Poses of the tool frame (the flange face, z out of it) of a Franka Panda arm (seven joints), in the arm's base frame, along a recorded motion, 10 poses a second.
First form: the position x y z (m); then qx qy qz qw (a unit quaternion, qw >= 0).
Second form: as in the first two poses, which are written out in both.
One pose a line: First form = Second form
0.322 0.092 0.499 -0.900 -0.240 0.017 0.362 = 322 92 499 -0.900 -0.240 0.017 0.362
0.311 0.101 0.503 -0.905 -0.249 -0.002 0.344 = 311 101 503 -0.905 -0.249 -0.002 0.344
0.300 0.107 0.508 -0.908 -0.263 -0.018 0.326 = 300 107 508 -0.908 -0.263 -0.018 0.326
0.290 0.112 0.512 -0.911 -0.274 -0.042 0.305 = 290 112 512 -0.911 -0.274 -0.042 0.305
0.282 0.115 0.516 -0.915 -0.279 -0.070 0.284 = 282 115 516 -0.915 -0.279 -0.070 0.284
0.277 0.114 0.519 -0.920 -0.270 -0.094 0.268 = 277 114 519 -0.920 -0.270 -0.094 0.268
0.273 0.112 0.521 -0.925 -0.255 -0.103 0.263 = 273 112 521 -0.925 -0.255 -0.103 0.263
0.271 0.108 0.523 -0.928 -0.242 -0.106 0.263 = 271 108 523 -0.928 -0.242 -0.106 0.263
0.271 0.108 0.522 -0.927 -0.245 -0.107 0.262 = 271 108 522 -0.927 -0.245 -0.107 0.262
